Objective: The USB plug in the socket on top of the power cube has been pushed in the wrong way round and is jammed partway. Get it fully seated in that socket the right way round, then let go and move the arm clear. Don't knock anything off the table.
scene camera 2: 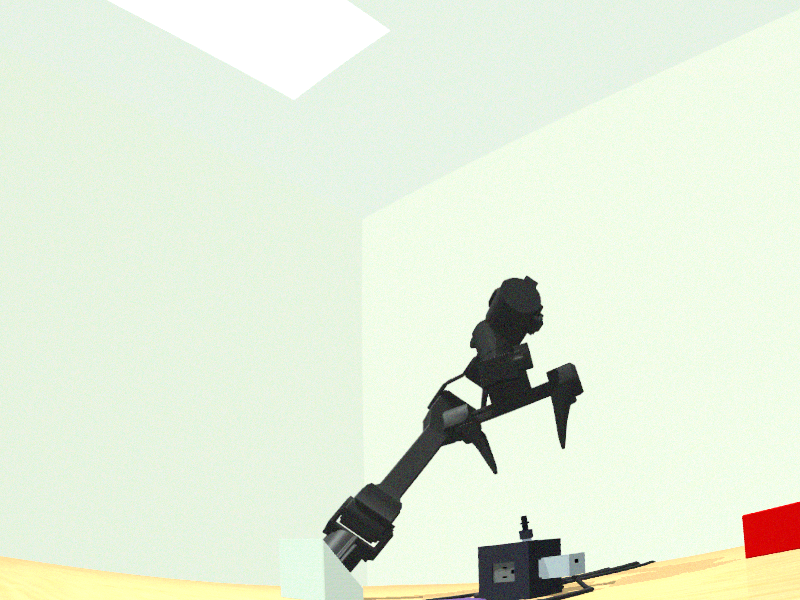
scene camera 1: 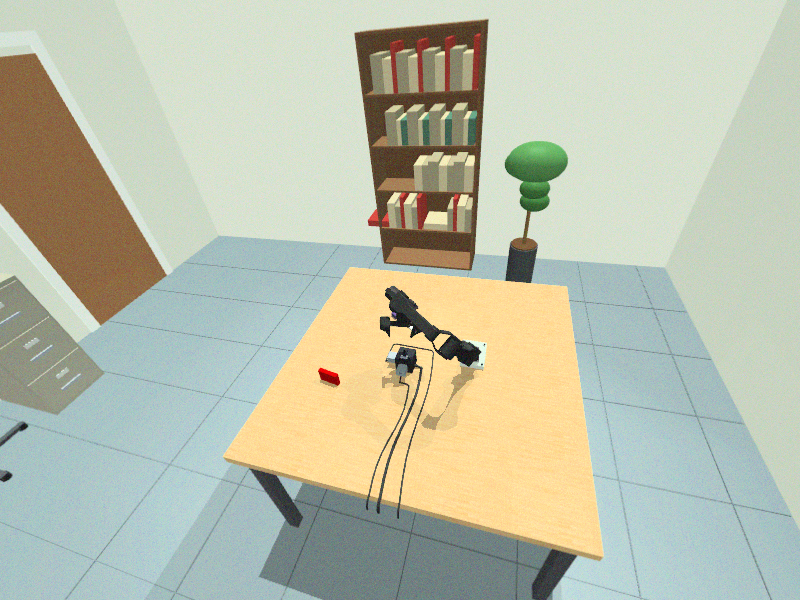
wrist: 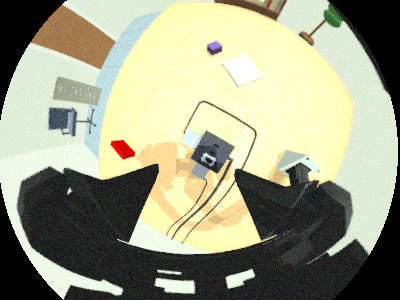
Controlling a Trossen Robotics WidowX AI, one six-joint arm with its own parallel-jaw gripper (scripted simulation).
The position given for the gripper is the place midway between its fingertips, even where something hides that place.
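The gripper (scene camera 2: 529,461), which you also get at (wrist: 197,170), is open with nothing in it. There's a dark power cube (scene camera 1: 411,353), and the wrist view has the cube (wrist: 216,147) too. A white sheet (wrist: 242,70) is there as well, but in scene camera 2 the sheet is out of frame.
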